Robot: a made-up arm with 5 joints.
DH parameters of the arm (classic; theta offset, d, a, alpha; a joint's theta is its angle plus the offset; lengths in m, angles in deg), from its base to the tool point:
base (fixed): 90 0.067 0 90
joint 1: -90 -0.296 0.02 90
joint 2: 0 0.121 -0.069 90
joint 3: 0 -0.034 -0.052 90
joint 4: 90 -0.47 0.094 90
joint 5: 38.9 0 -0.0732 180
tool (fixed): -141.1 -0.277 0 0
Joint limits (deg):
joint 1: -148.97..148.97
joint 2: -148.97..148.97
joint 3: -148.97..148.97
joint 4: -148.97..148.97
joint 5: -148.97..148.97
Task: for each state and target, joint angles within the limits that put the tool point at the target. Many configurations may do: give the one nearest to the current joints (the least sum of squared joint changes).
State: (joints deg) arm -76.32 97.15 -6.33 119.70 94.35
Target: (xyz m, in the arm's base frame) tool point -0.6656 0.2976 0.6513
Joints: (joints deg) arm -116.02 69.41 -5.98 125.06 115.42
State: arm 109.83 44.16 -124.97 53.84 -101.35
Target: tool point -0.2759 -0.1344 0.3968
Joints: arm 148.97 58.92 -135.16 34.01 -82.87
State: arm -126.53 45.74 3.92 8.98 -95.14
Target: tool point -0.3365 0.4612 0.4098
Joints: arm -148.97 34.15 19.15 3.78 -109.42
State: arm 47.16 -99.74 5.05 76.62 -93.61
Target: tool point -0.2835 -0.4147 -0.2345
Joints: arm 69.19 -133.77 -32.04 53.03 -104.52
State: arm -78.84 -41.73 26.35 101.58 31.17
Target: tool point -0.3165 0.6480 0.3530
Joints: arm -100.89 -19.86 42.17 101.49 30.49
